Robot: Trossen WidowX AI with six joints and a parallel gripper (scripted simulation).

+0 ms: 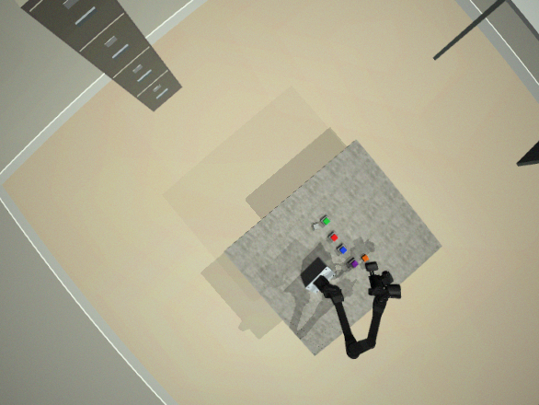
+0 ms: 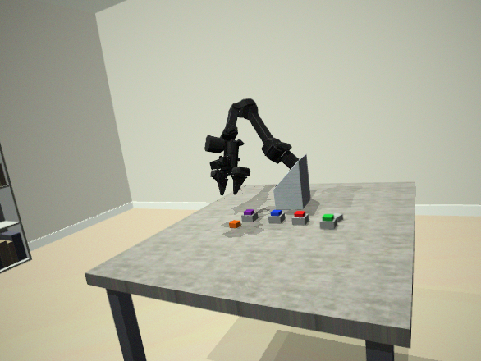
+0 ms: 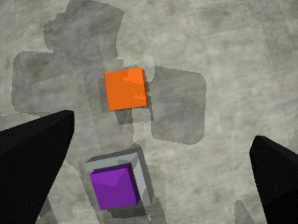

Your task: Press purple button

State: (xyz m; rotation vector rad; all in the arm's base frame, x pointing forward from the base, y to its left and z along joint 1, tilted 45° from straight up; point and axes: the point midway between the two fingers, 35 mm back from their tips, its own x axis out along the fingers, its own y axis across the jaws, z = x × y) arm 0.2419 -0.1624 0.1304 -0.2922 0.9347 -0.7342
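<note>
The purple button is 40 mm behind my gripper tip, 60 mm to the left of it and 80 mm below it.
</note>
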